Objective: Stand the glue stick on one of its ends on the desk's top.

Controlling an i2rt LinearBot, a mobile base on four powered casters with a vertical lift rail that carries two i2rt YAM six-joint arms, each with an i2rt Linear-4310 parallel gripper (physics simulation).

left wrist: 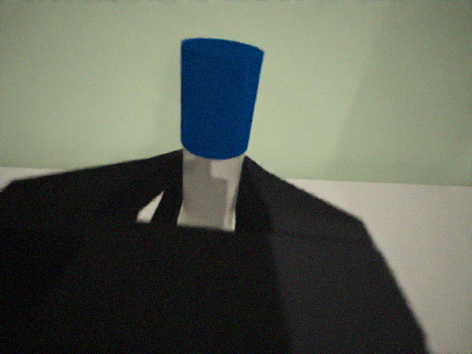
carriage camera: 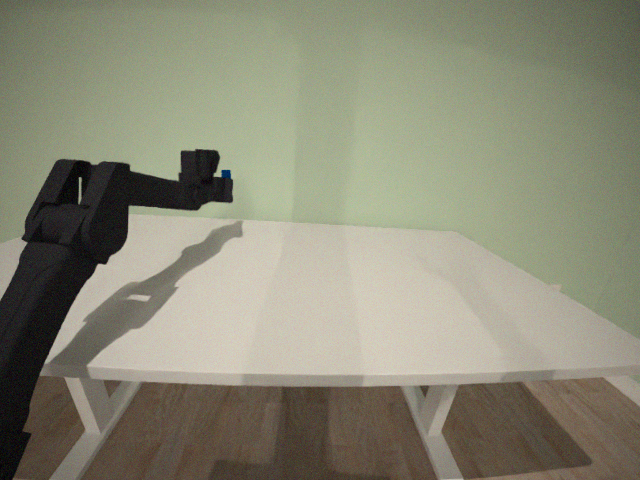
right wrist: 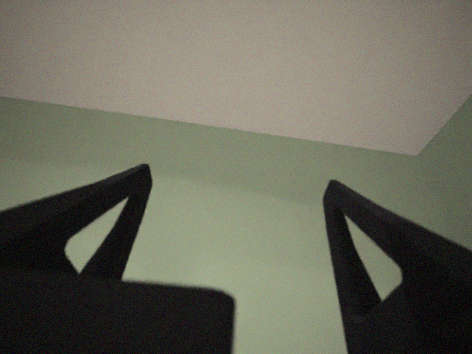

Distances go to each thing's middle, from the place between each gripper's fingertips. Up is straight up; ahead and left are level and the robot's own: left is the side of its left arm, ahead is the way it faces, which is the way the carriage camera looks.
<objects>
My left gripper is now 10 mm past the glue stick (left wrist: 219,78).
I see the glue stick 670 mm ahead of my right hand, 630 mm to the left of it and 160 mm below it.
</objects>
